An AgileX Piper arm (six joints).
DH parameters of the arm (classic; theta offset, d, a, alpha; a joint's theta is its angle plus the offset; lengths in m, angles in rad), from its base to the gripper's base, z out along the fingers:
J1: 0 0.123 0 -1.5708
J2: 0.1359 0 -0.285 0
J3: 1.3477 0 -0.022 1.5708
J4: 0 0.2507 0 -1.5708
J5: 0 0 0 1.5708
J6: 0 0.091 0 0
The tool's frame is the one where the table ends.
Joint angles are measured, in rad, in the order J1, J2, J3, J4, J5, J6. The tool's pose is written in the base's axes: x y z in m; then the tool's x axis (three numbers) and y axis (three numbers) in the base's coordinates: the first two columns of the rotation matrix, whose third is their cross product. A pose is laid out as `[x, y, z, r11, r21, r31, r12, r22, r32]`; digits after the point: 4 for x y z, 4 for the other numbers.
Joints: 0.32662, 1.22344, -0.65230, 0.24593, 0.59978, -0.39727
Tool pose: [0.2002, 0.0810, 0.2254, -0.7423, -0.4520, -0.4947, -0.5326, 0.8460, 0.0261]
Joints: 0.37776, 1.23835, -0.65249, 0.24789, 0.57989, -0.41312
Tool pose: [0.1988, 0.0921, 0.2231, -0.7094, -0.4980, -0.4988, -0.5823, 0.8128, 0.0166]
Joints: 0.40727, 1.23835, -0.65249, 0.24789, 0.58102, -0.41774
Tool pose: [0.1959, 0.0979, 0.2230, -0.6920, -0.5227, -0.4980, -0.6094, 0.7927, 0.0147]
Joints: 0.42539, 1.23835, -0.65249, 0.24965, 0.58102, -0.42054
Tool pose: [0.1941, 0.1015, 0.2231, -0.6814, -0.5360, -0.4983, -0.6249, 0.7806, 0.0148]
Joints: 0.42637, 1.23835, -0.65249, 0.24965, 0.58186, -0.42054
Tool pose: [0.1939, 0.1017, 0.2230, -0.6812, -0.5370, -0.4977, -0.6258, 0.7798, 0.0151]
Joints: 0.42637, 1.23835, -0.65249, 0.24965, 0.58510, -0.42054
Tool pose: [0.1937, 0.1016, 0.2229, -0.6823, -0.5379, -0.4951, -0.6263, 0.7794, 0.0163]
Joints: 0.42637, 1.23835, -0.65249, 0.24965, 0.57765, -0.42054
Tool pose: [0.1943, 0.1017, 0.2232, -0.6797, -0.5357, -0.5010, -0.6251, 0.7804, 0.0136]
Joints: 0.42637, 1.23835, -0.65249, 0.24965, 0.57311, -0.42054
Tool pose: [0.1946, 0.1018, 0.2234, -0.6781, -0.5344, -0.5046, -0.6244, 0.7810, 0.0120]
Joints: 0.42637, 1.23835, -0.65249, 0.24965, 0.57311, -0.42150
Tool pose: [0.1946, 0.1018, 0.2234, -0.6775, -0.5351, -0.5046, -0.6251, 0.7805, 0.0115]
